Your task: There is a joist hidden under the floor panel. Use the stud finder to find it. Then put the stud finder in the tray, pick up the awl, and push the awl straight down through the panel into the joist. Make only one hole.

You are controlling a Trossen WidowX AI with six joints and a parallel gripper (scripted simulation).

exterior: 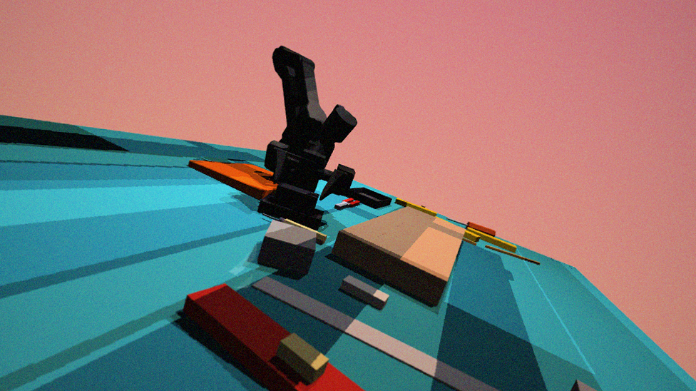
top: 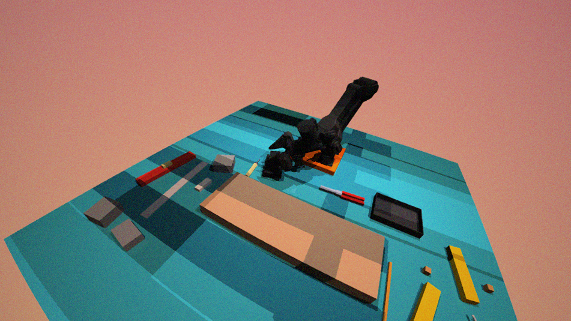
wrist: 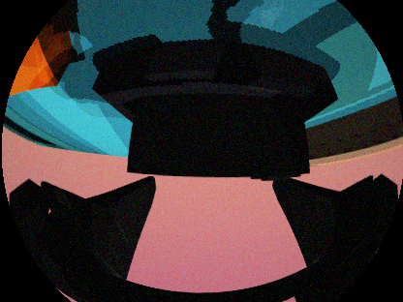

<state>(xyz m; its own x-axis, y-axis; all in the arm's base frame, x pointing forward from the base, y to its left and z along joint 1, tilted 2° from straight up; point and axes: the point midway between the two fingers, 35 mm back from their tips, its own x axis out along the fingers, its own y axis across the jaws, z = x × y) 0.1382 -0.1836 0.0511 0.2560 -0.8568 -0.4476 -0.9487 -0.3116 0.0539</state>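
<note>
My gripper tip is now 3 cm to the right of the stud finder and 2 cm above it. The rest, counted from my gripper tip: white block: 20 cm ahead, 15 cm to the right, 6 cm below; green light: 4 cm to the left, 2 cm ahead; awl: 5 cm below, 4 cm to the right, 2 cm ahead.
</note>
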